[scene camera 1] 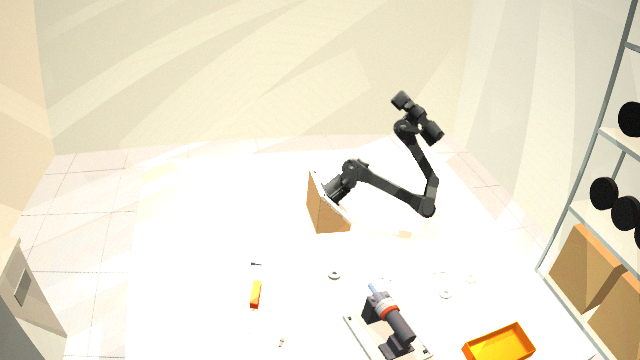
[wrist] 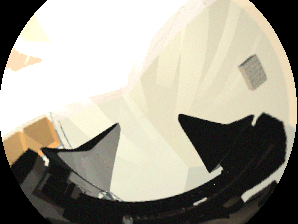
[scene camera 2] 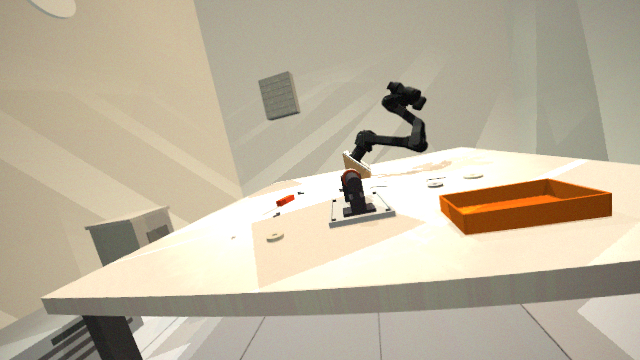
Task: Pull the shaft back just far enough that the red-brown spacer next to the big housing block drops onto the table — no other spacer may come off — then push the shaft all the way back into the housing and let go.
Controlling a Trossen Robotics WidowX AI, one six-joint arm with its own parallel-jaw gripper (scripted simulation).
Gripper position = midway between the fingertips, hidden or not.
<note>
My gripper [wrist: 149,121] is open, with nothing in its grasp. I also see an orange tray [scene camera 2: 541,202].
</note>
